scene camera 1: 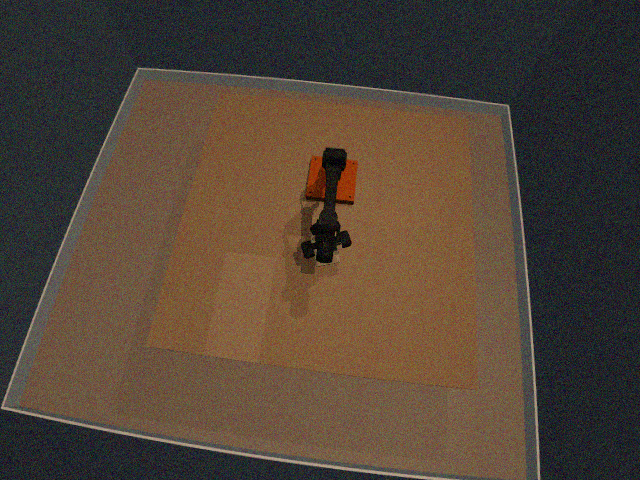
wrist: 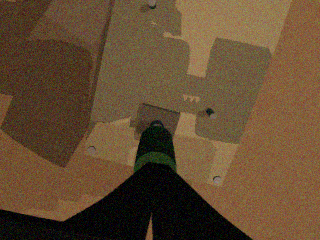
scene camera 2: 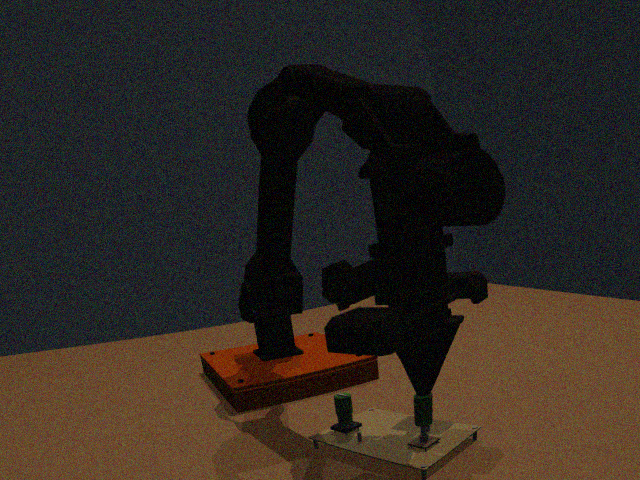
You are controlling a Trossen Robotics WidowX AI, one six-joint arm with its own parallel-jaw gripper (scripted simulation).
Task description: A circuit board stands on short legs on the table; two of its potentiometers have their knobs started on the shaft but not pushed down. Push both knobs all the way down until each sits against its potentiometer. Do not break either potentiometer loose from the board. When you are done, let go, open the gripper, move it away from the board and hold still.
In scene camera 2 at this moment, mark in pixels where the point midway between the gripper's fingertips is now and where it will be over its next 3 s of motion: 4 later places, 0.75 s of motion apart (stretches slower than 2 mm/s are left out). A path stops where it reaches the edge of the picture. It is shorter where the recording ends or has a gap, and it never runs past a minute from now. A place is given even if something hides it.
The gripper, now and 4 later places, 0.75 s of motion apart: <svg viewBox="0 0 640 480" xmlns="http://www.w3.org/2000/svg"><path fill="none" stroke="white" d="M424 394L424 401L424 406L424 407L424 408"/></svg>
